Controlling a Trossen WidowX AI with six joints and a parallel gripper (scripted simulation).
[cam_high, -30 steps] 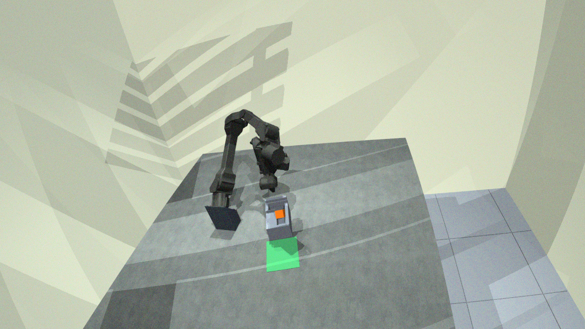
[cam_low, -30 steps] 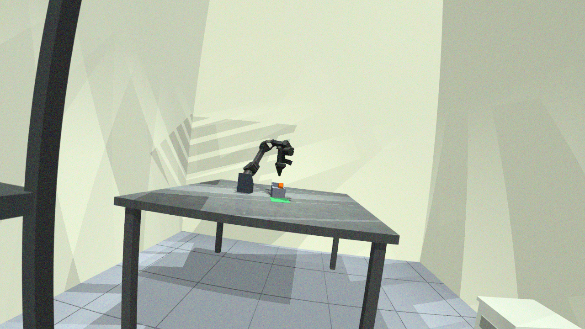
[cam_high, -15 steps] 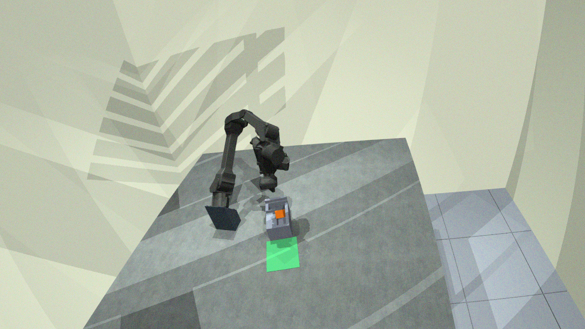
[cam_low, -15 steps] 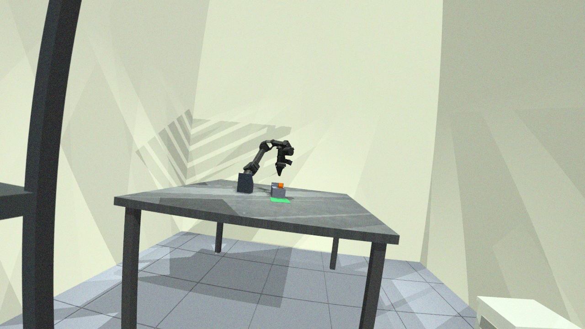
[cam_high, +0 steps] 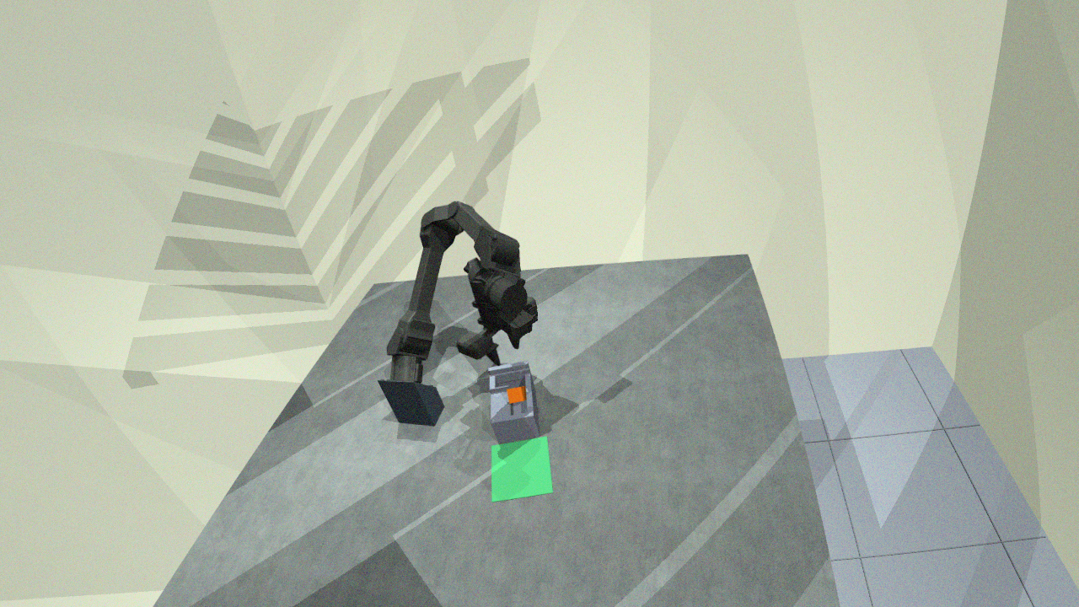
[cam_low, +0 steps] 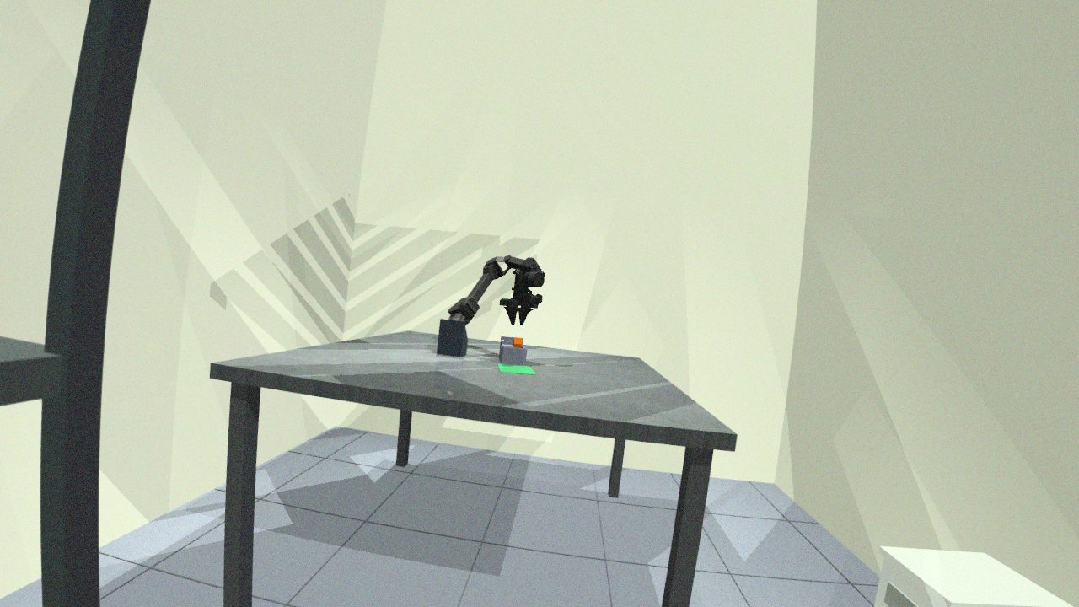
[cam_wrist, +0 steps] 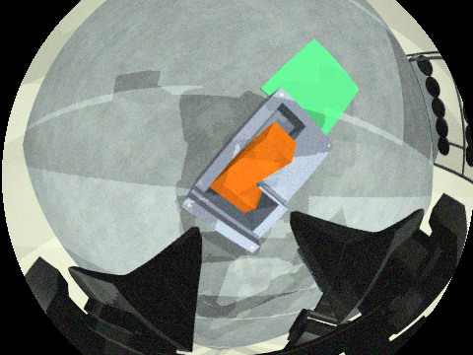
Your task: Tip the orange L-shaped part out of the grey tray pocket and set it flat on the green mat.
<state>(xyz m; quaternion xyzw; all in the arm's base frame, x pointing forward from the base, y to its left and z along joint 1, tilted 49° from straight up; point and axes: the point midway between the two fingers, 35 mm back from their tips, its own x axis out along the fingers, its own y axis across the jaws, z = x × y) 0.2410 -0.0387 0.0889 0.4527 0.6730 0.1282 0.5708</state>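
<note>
The orange L-shaped part is 100 mm below my gripper tip, 10 mm to the right of it and 10 mm behind it. From my gripper tip the other things lie so: green mat (180 mm to the right, 160 mm below, 40 mm ahead).
</note>
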